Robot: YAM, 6 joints.
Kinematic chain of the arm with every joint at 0, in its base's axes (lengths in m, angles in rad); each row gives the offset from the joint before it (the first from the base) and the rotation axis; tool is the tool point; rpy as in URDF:
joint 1: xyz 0 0 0.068 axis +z
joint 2: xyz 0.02 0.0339 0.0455 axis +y
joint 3: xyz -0.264 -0.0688 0 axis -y
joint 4: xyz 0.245 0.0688 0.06 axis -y
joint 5: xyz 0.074 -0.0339 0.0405 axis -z
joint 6: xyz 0.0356 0 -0.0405 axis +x
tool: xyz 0 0 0 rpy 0 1.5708 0
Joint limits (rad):
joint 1: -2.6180..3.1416
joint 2: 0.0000..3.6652
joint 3: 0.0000..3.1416
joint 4: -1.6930..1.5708
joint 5: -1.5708..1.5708
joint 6: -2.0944..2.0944
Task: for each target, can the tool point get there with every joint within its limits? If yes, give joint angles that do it. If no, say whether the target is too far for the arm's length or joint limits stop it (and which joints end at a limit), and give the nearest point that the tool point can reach.
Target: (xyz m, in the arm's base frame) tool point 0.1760 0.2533 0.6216
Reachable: yes | joints -2.0718 0.9673 2.8566 0.1937 -1.1626 1.3913
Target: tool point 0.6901 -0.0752 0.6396
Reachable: no: too far | nearest point 0.5104 -0.0556 0.4985 | short by 0.229 m
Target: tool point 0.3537 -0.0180 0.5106
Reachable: yes | joints 0.0414 1.6467 1.8396 0.1299 1.1602 0.3425
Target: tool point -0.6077 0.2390 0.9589
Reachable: no: too far | nearest point -0.3677 0.1446 0.6145 | short by 0.430 m
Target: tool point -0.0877 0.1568 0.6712
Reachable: yes | joints 2.0390 1.4036 2.1749 0.1050 -0.2118 -0.8547
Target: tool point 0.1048 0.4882 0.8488
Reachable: no: too far | nearest point 0.0759 0.3537 0.6378 | short by 0.252 m
